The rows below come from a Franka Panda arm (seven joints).
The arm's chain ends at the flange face. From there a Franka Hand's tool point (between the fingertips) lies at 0.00 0.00 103.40 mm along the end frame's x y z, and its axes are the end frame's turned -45 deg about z.
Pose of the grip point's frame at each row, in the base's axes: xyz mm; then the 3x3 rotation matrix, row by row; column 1 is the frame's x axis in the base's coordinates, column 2 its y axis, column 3 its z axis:
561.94 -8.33 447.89; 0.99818 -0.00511 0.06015; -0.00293 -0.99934 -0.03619; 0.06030 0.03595 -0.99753
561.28 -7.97 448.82; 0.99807 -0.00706 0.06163; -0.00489 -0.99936 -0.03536; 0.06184 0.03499 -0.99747
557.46 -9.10 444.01; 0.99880 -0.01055 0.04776; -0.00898 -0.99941 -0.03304; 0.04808 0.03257 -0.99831
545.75 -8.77 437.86; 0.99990 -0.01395 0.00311; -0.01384 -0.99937 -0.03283; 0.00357 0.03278 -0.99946
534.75 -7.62 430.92; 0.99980 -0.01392 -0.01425; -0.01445 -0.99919 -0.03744; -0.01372 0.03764 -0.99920
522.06 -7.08 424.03; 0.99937 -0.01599 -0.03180; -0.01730 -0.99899 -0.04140; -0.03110 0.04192 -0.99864
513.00 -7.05 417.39; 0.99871 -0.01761 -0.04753; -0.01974 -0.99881 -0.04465; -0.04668 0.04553 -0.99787
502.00 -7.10 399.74; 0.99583 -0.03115 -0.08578; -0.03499 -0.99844 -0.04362; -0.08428 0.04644 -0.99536
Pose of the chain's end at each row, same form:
555.72 -4.59 551.03; 0.70221 -0.70943 0.06015; -0.70871 -0.70457 -0.03619; 0.06806 -0.01722 -0.99753
554.91 -4.31 551.96; 0.70075 -0.71073 0.06163; -0.71011 -0.70320 -0.03536; 0.06847 -0.01899 -0.99747
552.52 -5.68 547.24; 0.69880 -0.71372 0.04776; -0.71304 -0.70034 -0.03304; 0.05703 -0.01097 -0.99831
545.43 -5.38 541.20; 0.69717 -0.71690 0.00311; -0.71645 -0.69687 -0.03283; 0.02570 0.02065 -0.99946
536.22 -3.75 534.24; 0.69712 -0.71681 -0.01425; -0.71675 -0.69632 -0.03744; 0.01691 0.03632 -0.99920
525.35 -2.80 527.29; 0.69535 -0.71797 -0.03180; -0.71863 -0.69416 -0.04140; 0.00765 0.05163 -0.99864
517.91 -2.43 520.57; 0.69374 -0.71865 -0.04753; -0.72022 -0.69231 -0.04465; -0.00081 0.06520 -0.99787
510.87 -2.59 502.66; 0.68213 -0.72618 -0.08578; -0.73075 -0.68126 -0.04362; -0.02676 0.09243 -0.99536

